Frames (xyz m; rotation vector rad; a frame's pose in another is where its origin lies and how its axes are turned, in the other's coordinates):
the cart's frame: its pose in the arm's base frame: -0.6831 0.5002 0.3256 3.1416 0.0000 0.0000
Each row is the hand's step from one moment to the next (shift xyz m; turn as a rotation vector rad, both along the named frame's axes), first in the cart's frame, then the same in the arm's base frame.
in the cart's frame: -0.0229 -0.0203 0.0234 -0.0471 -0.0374 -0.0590
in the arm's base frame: -0.0229 0.0203 -0.0234 -0.0471 0.0374 0.0590
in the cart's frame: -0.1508 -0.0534 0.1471 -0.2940 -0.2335 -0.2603
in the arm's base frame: -0.1508 0.0534 -0.1471 -0.2940 0.2335 0.2603
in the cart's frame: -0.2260 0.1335 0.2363 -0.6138 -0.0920 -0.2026
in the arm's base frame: -0.2260 -0.1335 -0.2363 -0.6138 0.0920 0.2026
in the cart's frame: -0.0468 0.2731 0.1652 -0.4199 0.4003 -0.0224
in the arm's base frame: -0.0468 -0.2731 -0.1652 -0.4199 -0.4003 0.0224
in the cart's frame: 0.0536 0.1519 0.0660 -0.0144 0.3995 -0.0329
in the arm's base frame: 0.0536 -0.1519 -0.0660 -0.0144 -0.3995 0.0329
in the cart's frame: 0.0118 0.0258 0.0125 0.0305 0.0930 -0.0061
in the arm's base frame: 0.0118 -0.0258 -0.0125 0.0305 -0.0930 0.0061
